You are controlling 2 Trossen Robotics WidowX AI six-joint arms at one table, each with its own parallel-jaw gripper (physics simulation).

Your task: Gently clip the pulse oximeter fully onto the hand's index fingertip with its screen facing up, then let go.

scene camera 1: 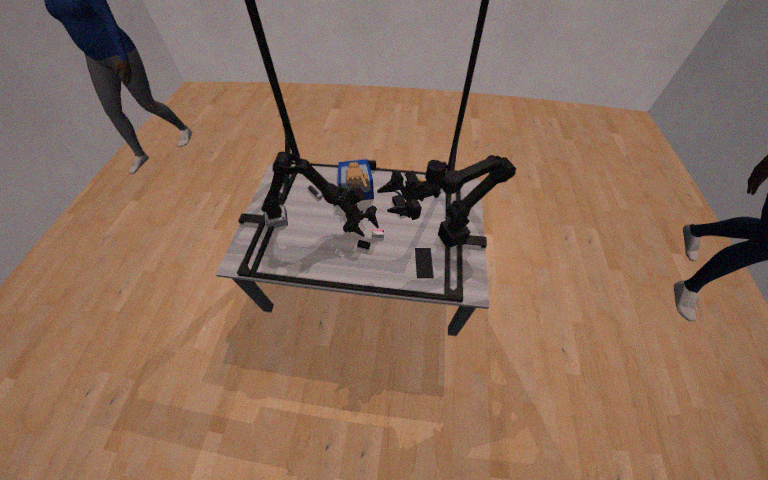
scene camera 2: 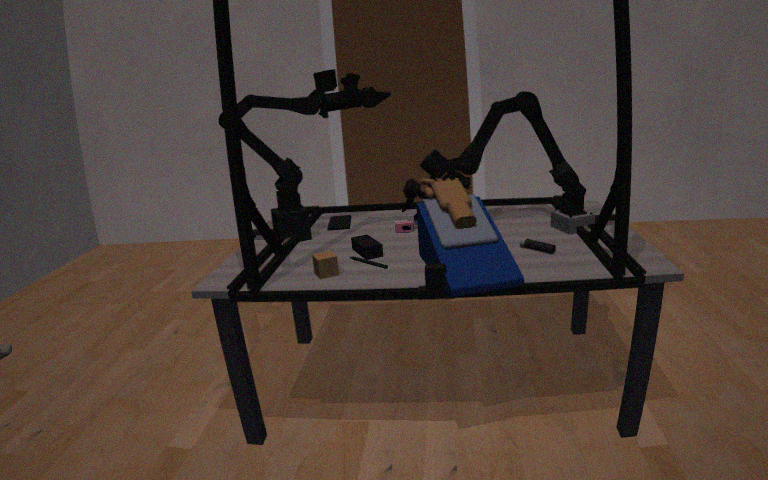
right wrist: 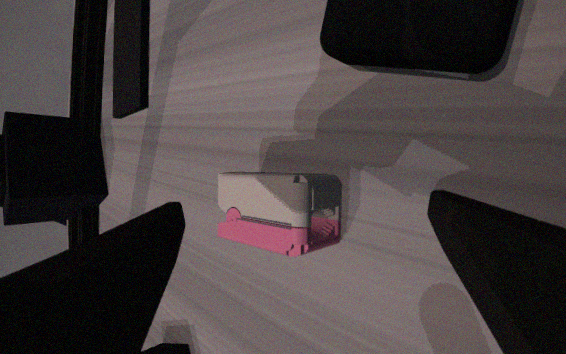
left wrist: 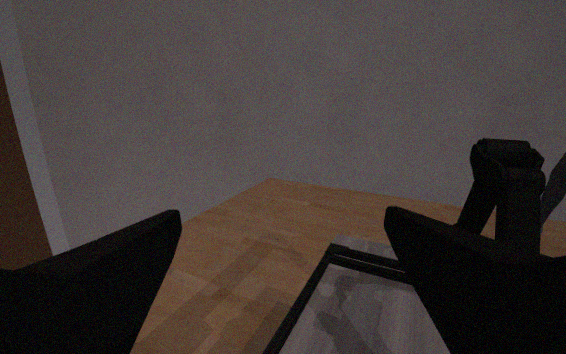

Scene:
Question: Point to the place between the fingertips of my left gripper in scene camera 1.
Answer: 382, 200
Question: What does my left gripper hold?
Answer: Nothing.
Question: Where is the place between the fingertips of my left gripper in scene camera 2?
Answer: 384, 94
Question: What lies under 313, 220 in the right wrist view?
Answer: A pulse oximeter.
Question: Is my left gripper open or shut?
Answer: Open.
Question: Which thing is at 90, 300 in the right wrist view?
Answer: My right gripper.

